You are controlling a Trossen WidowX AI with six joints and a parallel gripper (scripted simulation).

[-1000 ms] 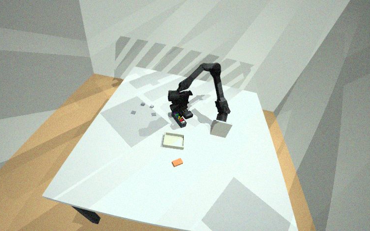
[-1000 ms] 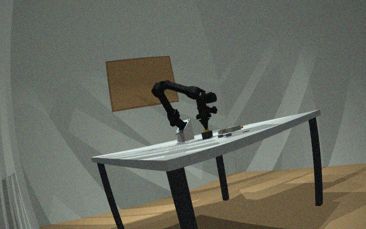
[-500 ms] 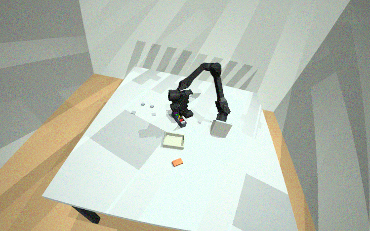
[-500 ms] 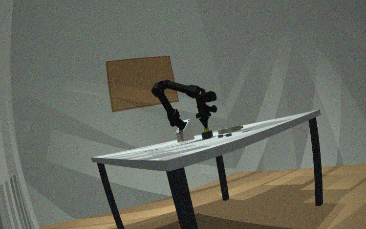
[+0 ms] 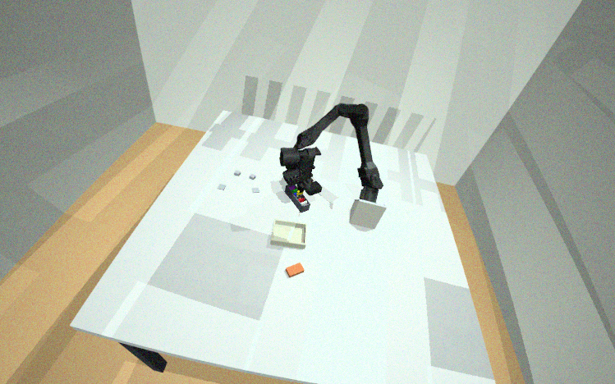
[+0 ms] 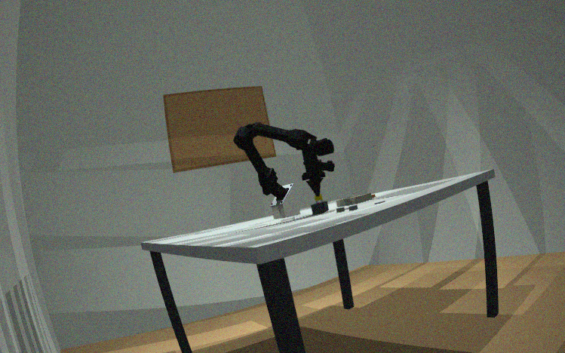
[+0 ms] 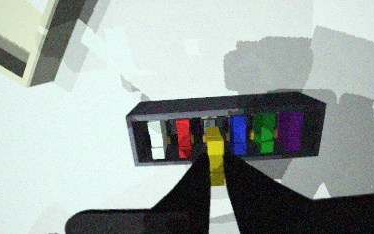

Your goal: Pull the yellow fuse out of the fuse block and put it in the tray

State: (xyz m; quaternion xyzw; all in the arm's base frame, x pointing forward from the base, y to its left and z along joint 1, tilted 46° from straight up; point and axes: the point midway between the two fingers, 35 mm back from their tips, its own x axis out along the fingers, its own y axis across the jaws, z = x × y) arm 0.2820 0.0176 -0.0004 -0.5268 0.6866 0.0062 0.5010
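My gripper tip is 1 cm past the tray, 19 cm to the right of it and 6 cm above it. The rest, counted from my gripper tip: yellow fuse: 1 cm below.
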